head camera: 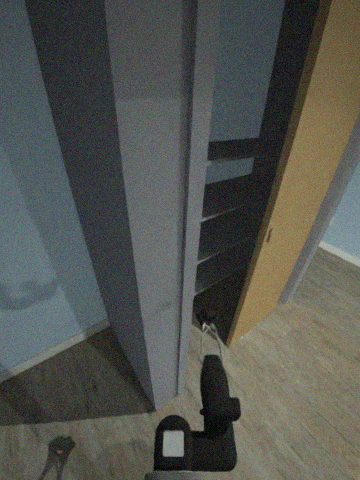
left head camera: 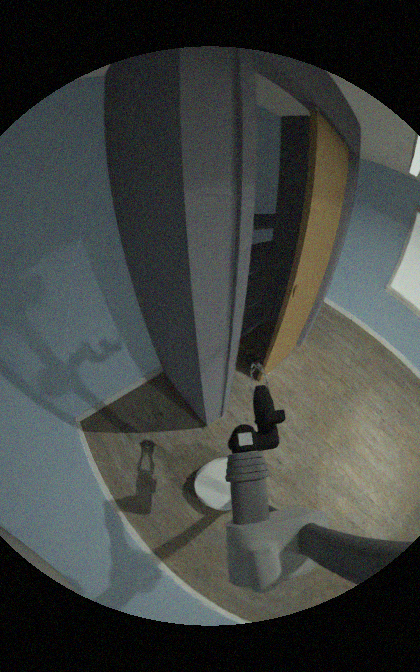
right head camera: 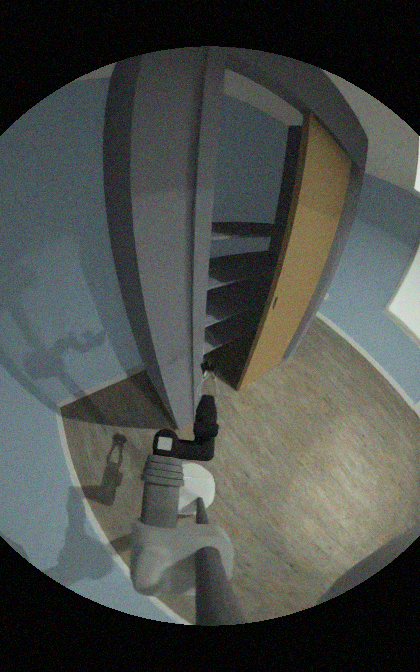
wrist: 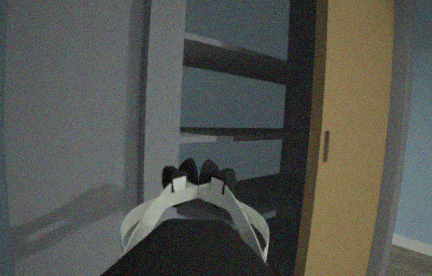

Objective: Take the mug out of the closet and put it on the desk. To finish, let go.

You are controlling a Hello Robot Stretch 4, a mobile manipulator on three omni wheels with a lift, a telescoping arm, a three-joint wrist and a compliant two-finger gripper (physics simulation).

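Places are measured from the robot's base along level axes (x ahead, y right, z down), in millimetres.
Where they show: gripper, fingertip midpoint: [head camera: 206,310] [wrist: 198,174].
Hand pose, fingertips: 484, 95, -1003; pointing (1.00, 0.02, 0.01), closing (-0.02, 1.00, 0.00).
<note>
After its pixels a point has its place, as x, y, z.
The grey closet [head camera: 155,200] {535, -50, -1332} [left head camera: 210,250] [right head camera: 162,250] [wrist: 75,100] {537, -48, -1069} stands open on its left part, with dark shelves [head camera: 235,149] {1389, 338, -1293} [right head camera: 242,228] [wrist: 235,57] {1234, 224, -1274} inside. The orange sliding door [head camera: 300,200] {1052, 625, -1126} [left head camera: 320,225] [right head camera: 310,240] [wrist: 355,125] {1040, 609, -1050} covers its right part. My gripper [head camera: 206,317] {484, 95, -1003} [left head camera: 256,367] [right head camera: 208,367] [wrist: 198,174] {484, 95, -1003} is shut and empty, its dark fingertips together. It is in front of the opening, near the grey left post. No mug and no desk show in these views. The left part of the closet's inside is hidden behind the post.
A white round object [left head camera: 212,485] [right head camera: 200,485] is low beneath the arm. The blue wall [head camera: 30,200] {979, -692, -1127} [left head camera: 65,300] is left of the closet. The wooden floor [head camera: 300,400] {542, 825, 28} [right head camera: 300,475] extends in front and to the right. The door's upright edge borders the opening on the right.
</note>
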